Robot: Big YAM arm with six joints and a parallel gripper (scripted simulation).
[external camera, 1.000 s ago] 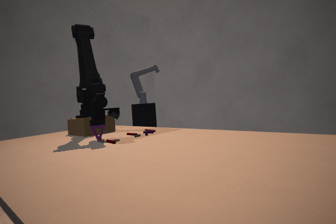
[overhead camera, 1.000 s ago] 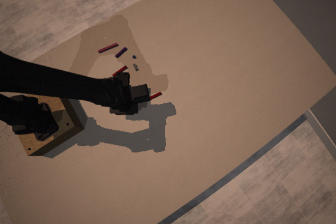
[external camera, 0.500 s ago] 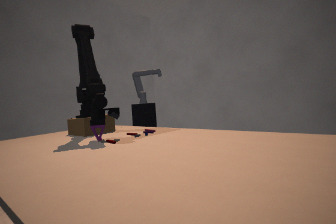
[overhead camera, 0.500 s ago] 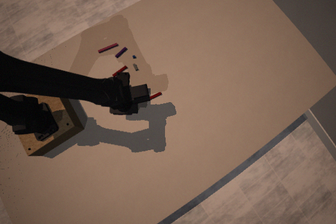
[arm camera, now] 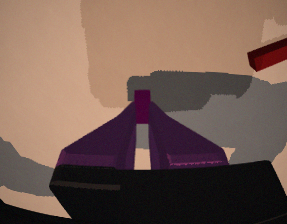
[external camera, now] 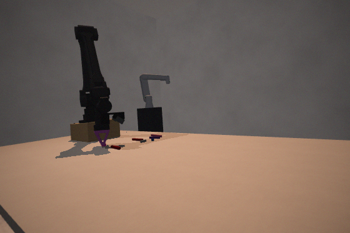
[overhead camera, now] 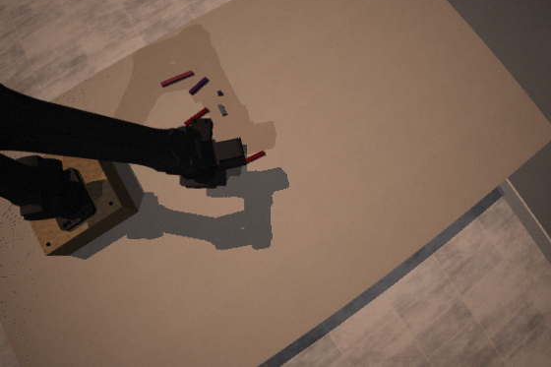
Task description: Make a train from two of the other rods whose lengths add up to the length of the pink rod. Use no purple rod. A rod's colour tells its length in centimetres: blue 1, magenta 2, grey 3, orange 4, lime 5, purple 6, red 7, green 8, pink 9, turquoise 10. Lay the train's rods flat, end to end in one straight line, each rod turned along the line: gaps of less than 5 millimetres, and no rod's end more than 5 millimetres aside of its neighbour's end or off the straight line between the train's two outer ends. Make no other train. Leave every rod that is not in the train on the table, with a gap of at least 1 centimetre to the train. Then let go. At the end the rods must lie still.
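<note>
Now: the grey rod 120 mm ahead of my hand, 140 mm to the left of it and 10 mm below it. Also, from my hand: purple rod: 100 mm ahead, 240 mm to the left, 10 mm below; then blue rod: 140 mm ahead, 190 mm to the left, 10 mm below; then magenta rod: 10 mm below.
</note>
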